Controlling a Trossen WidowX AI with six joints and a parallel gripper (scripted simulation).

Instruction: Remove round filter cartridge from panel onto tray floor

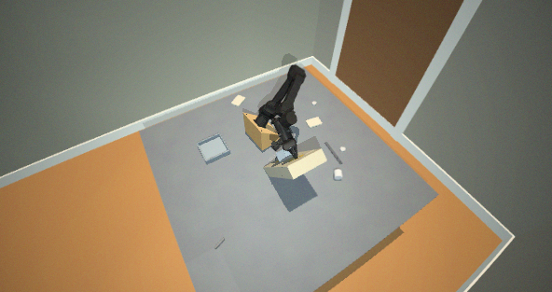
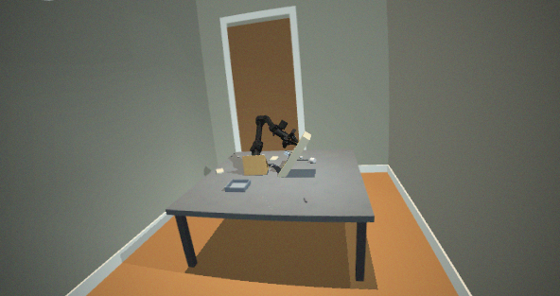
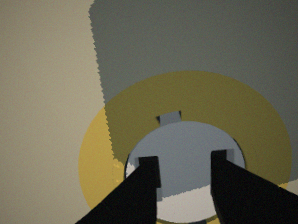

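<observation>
Now: gripper tip 10 mm short of the filter cartridge and 10 mm above it. From my gripper tip the other things lie so: blue-grey tray: 450 mm behind, 260 mm to the right, 230 mm below; cream service panel: 40 mm behind, 80 mm below.
</observation>
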